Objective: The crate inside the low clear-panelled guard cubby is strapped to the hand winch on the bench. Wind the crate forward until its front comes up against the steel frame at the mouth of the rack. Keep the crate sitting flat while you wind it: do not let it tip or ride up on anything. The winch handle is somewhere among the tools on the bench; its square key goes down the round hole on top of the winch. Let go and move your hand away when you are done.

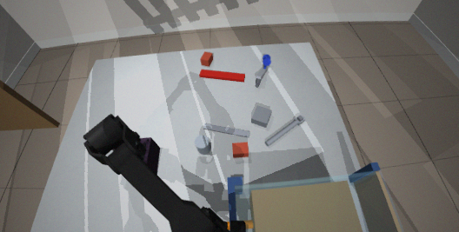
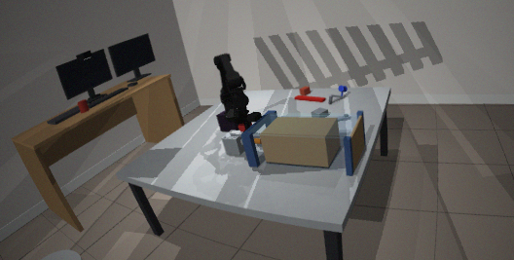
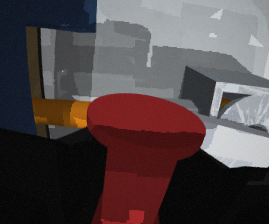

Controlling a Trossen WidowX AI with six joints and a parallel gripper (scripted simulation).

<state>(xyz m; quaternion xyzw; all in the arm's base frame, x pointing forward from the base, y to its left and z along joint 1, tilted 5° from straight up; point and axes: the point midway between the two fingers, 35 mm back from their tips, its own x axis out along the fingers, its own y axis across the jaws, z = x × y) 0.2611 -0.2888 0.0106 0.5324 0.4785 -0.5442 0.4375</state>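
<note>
The red-knobbed handle is 4 cm behind my gripper tip, 1 cm to the left of it and 1 cm below it. From my gripper tip the other things lie so: grey winch: 11 cm behind, 2 cm to the left, 8 cm below; then red knob: 1 cm to the left, 2 cm above; then blue steel frame: 6 cm ahead, 2 cm to the left, 1 cm below.
</note>
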